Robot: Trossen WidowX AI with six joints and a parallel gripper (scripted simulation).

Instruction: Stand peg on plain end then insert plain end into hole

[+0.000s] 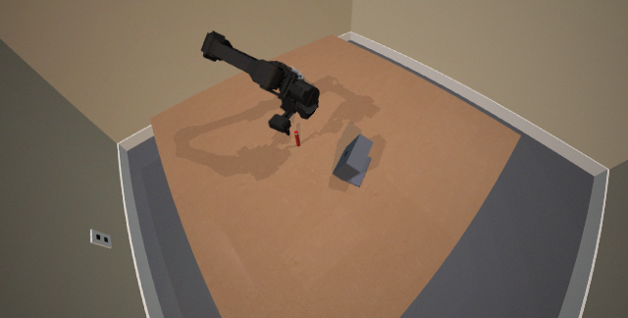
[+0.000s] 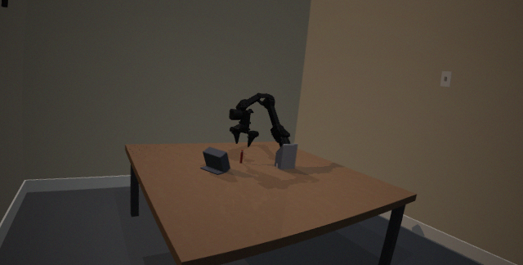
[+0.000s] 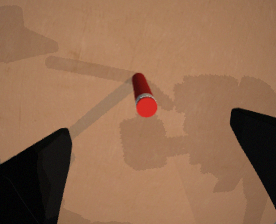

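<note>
Right now my gripper tip is 50 mm above the red peg. Round my gripper tip: flat foot (230 mm ahead, 100 mm to the left, 110 mm below); then grey sloped panel (210 mm ahead, 90 mm to the left, 60 mm below).
</note>
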